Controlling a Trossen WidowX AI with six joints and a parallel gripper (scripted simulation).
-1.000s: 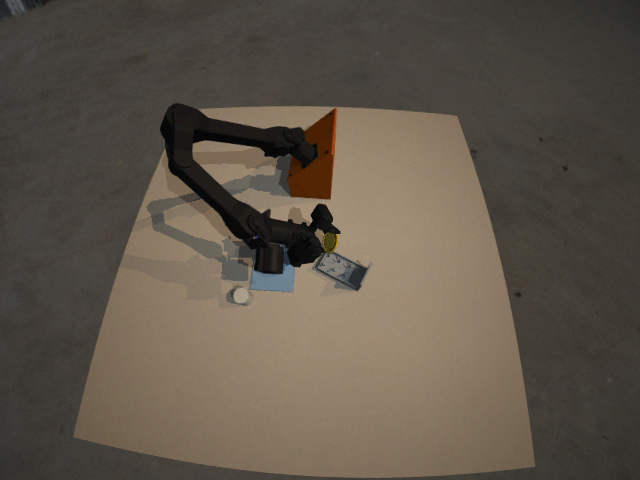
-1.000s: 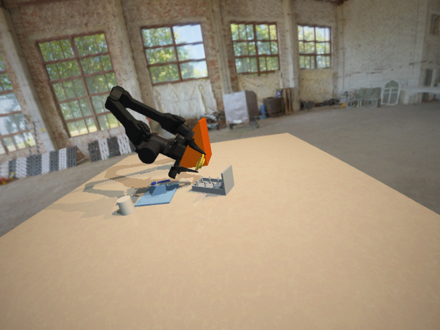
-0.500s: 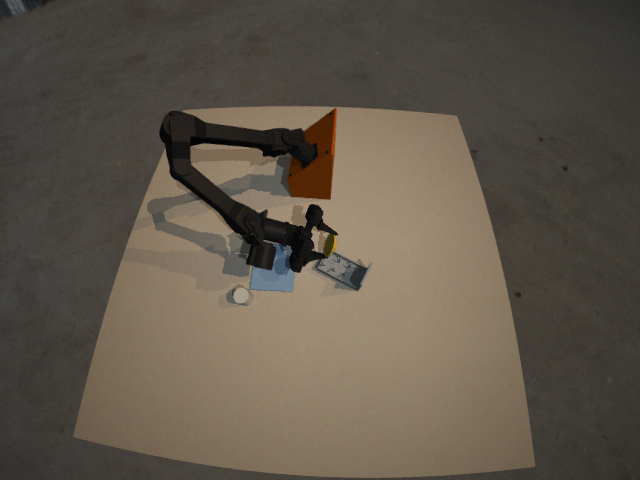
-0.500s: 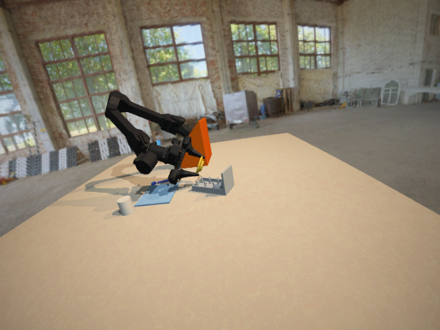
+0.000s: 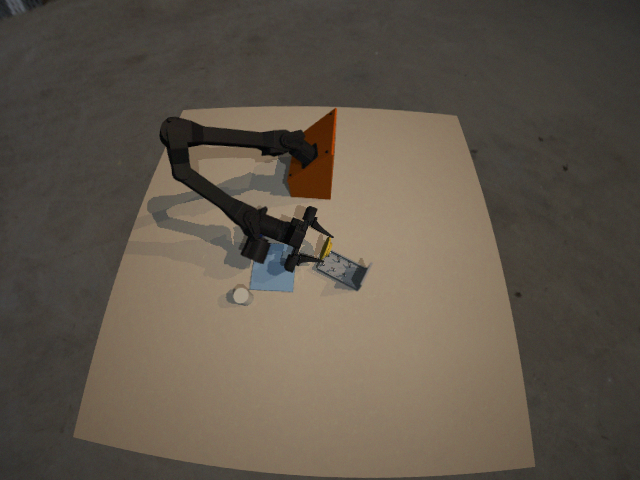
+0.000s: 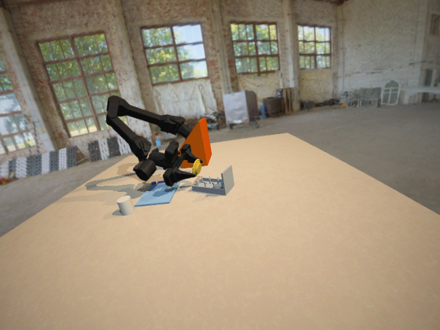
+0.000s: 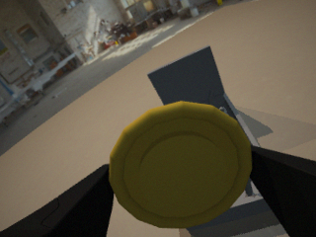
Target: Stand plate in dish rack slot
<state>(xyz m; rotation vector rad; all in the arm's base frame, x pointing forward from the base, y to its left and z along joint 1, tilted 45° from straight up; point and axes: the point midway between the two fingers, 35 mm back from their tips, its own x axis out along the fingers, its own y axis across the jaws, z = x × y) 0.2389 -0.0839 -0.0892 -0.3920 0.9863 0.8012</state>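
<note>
Right now my gripper tip is 50 mm short of the grey dish rack, 40 mm to the right of it and 50 mm above it. Also, from my gripper tip: white cup 110 mm ahead, 260 mm to the right, 40 mm below; then blue spoon 90 mm behind, 200 mm to the right, 60 mm below; then yellow plate 10 mm to the right.
</note>
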